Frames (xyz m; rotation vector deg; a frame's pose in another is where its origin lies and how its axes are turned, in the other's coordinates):
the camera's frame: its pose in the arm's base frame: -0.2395 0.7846 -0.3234 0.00 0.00 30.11
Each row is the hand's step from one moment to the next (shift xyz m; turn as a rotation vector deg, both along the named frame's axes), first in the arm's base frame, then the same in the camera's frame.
Working: the arm's base frame: its pose in the camera's frame: -0.1864 -0.7989 0.3234 0.00 0.00 -30.11

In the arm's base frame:
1: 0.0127 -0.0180 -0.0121 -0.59 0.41 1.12
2: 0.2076 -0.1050 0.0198 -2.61 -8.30 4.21
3: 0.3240 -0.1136 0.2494 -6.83 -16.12 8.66
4: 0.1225 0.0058 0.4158 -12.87 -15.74 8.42
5: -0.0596 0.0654 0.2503 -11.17 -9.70 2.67
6: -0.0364 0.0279 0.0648 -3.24 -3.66 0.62
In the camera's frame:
1: 0.0020 -0.0219 -0.0121 -0.30 0.65 1.12
2: 0.1269 -0.1950 0.0198 -6.42 -5.87 4.21
3: 0.2233 -0.2608 0.2494 -14.00 -10.52 8.66
4: 0.1089 -0.0564 0.4158 -19.03 -7.16 8.42
5: -0.0187 0.0865 0.2503 -14.53 -2.79 2.67
6: -0.0175 0.0424 0.0648 -4.64 -1.54 0.62

